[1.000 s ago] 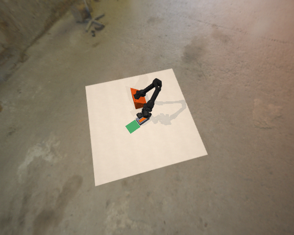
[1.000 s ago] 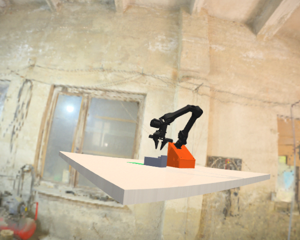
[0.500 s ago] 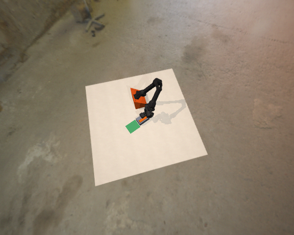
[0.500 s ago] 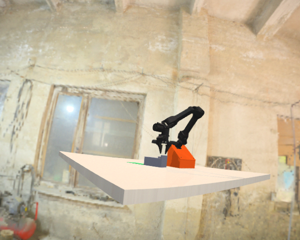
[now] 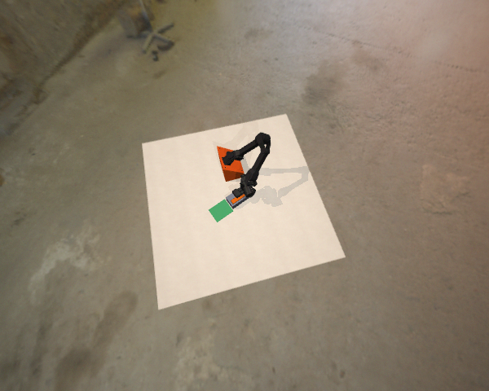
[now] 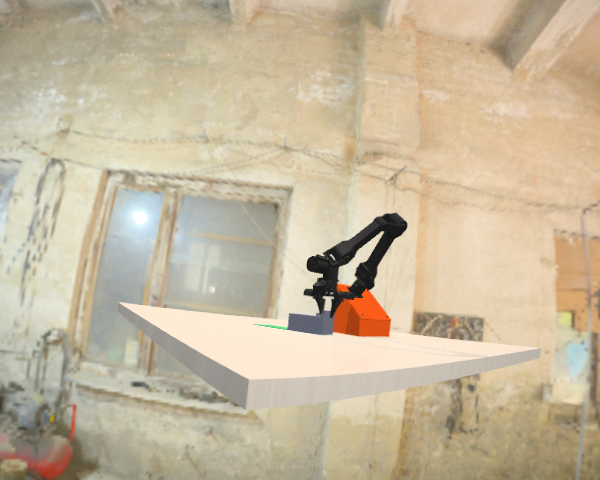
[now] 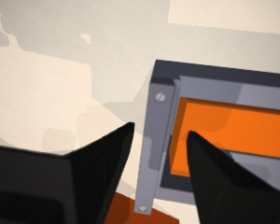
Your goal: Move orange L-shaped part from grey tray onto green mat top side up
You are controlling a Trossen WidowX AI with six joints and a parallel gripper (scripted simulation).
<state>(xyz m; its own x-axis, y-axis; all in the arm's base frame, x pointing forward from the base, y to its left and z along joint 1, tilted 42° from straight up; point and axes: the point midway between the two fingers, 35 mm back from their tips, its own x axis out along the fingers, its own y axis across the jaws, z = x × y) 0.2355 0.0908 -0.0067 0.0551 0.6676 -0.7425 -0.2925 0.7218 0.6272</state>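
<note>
The orange L-shaped part lies 50 mm to the right of my gripper tip, 20 mm below it and 10 mm ahead of it. Also, from my gripper tip: green mat (210 mm to the right, 80 mm below, 60 mm ahead).
</note>
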